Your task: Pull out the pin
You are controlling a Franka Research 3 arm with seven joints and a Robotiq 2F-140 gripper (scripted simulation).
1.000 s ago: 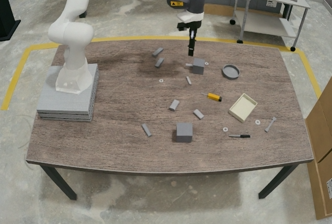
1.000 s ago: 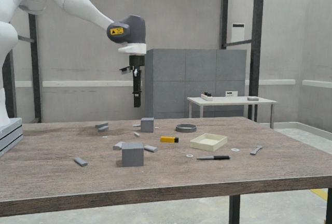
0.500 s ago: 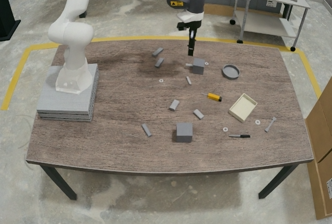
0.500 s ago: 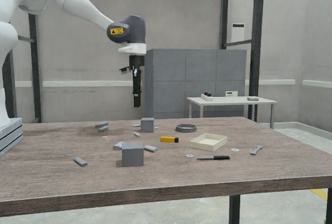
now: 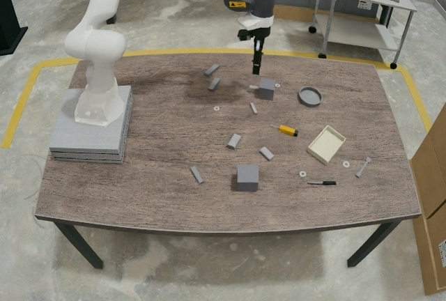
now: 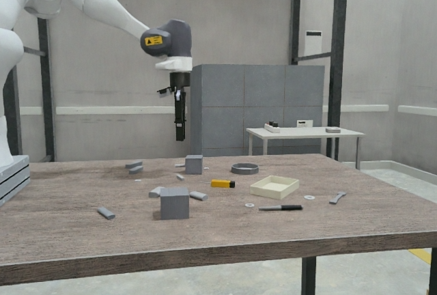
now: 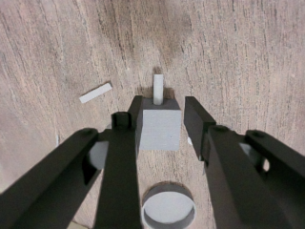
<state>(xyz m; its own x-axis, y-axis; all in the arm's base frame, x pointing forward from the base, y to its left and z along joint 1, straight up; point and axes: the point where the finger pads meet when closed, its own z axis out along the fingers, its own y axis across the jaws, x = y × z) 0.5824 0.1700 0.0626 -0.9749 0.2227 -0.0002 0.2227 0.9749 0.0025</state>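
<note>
Now: the small grey block 13 cm below my hand, 4 cm ahead of it and 1 cm to the right of it. Round my hand: round grey dish (24 cm ahead, 14 cm below, 3 cm to the right); then yellow-handled tool (21 cm to the right, 15 cm below, 10 cm ahead); then cream tray (29 cm to the right, 27 cm ahead, 15 cm below).
</note>
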